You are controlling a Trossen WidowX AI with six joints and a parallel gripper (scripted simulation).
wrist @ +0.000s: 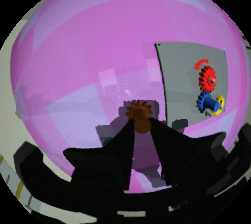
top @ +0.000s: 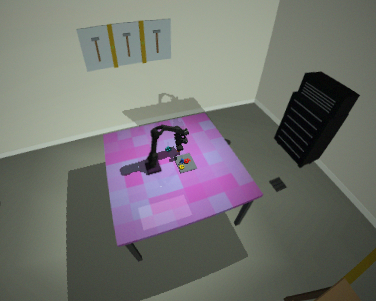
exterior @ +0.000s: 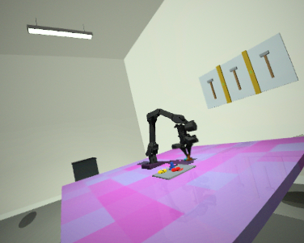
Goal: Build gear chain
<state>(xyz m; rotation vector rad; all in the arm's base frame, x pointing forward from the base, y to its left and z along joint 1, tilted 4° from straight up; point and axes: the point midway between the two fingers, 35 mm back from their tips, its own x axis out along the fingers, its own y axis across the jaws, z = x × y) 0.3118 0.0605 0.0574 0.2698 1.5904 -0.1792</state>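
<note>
My gripper tip is 30 mm past the blue gear, 140 mm to the left of it and 20 mm above it. The rest, counted from my gripper tip: orange gear (10 mm below); then teal gear (80 mm behind, 80 mm to the left, 30 mm below); then red arrow (40 mm ahead, 140 mm to the right, 40 mm below).
</note>
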